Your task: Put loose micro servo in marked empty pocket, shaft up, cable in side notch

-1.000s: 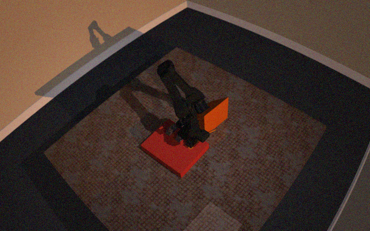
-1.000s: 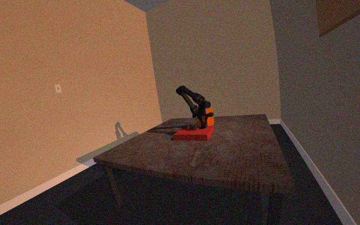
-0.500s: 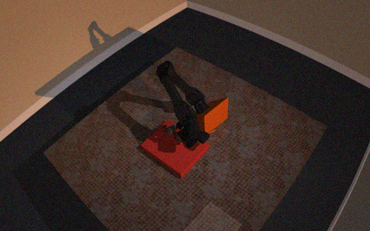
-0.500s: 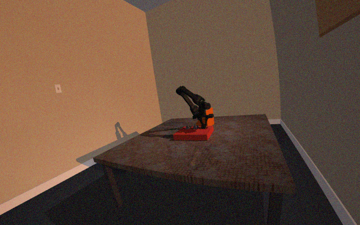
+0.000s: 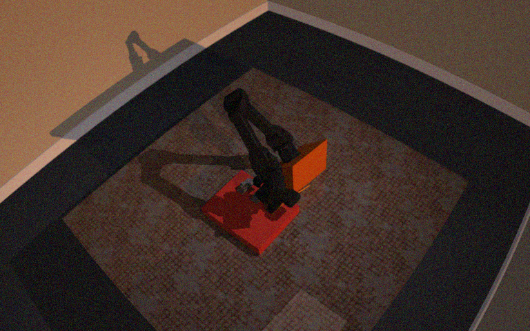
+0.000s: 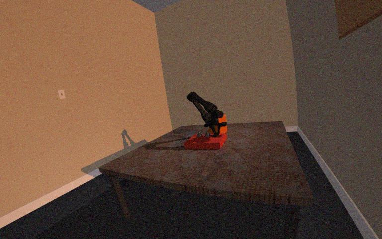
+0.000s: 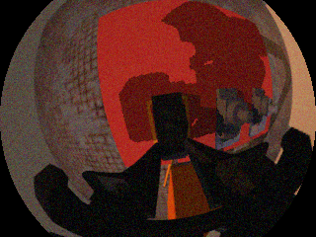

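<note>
Now: gripper tip 14 cm short of the red robot deck, 5 cm to the left of it and 3 cm above it.
</note>
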